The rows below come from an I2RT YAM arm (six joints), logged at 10 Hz.
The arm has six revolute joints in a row. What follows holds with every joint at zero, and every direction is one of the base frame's.
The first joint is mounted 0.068 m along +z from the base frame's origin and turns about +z.
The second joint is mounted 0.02 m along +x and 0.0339 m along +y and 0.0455 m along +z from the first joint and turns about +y.
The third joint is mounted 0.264 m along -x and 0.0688 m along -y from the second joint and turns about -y.
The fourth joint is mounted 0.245 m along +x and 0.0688 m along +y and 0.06 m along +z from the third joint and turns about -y.
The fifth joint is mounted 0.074 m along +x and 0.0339 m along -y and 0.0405 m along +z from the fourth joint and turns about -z.
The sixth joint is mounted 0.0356 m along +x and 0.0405 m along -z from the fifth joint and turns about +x.
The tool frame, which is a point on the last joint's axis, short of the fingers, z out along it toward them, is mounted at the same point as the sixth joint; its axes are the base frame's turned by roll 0, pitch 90 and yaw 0 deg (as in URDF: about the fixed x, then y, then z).
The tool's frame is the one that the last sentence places.
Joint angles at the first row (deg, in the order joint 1, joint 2, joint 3, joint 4, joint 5, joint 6):
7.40 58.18 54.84 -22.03 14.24 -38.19
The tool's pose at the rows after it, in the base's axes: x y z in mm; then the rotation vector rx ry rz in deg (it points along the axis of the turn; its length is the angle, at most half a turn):
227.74 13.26 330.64 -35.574 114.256 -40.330
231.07 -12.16 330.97 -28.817 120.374 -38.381
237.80 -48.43 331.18 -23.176 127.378 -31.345
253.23 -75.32 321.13 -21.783 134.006 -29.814
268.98 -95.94 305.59 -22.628 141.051 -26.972
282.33 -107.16 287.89 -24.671 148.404 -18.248
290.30 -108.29 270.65 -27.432 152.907 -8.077
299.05 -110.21 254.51 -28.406 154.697 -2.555
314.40 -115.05 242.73 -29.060 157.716 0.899
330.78 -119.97 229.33 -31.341 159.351 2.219
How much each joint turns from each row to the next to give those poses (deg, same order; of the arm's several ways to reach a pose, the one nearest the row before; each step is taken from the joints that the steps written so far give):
-1.15 0.55 -0.66 -0.44 4.82 -1.89
-6.88 1.71 2.39 -4.51 -3.40 3.59
-9.98 4.08 4.33 -5.90 -9.52 2.16
-5.51 6.29 3.49 -3.17 -2.82 -1.71
-3.33 6.67 3.36 -3.71 -1.89 -2.17
-1.65 6.56 3.72 -6.20 -4.12 -1.01
-0.22 4.46 1.69 -4.64 -4.86 -0.83
-0.04 3.48 0.35 -0.45 -2.62 -0.28
0.13 5.20 3.48 -2.20 -0.53 -0.22
0.23 4.94 3.02 -0.41 0.14 -1.38

